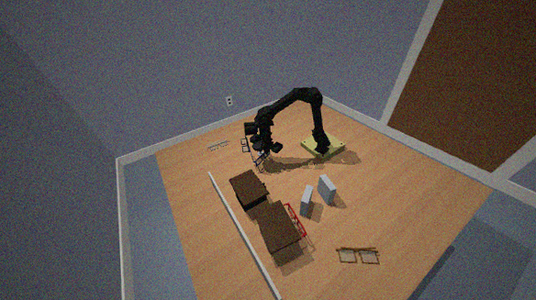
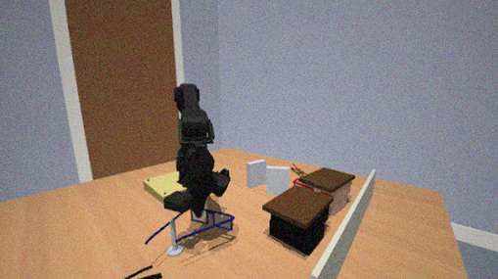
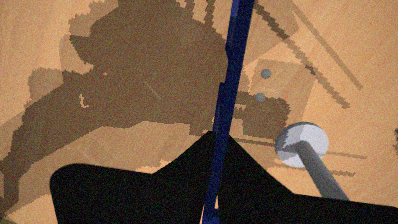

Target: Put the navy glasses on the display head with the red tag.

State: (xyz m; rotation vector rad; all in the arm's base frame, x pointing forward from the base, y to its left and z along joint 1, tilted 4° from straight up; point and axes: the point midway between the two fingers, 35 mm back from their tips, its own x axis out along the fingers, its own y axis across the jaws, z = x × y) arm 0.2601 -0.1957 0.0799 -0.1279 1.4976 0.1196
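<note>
Now: gripper tip 10 mm past the grey post, 80 mm to the left of it and 30 mm above it. Also, from my gripper tip: dark head 220 mm ahead, 130 mm to the left; long white panel 380 mm ahead, 210 mm to the left; pale head 260 mm ahead, 350 mm to the left.
</note>
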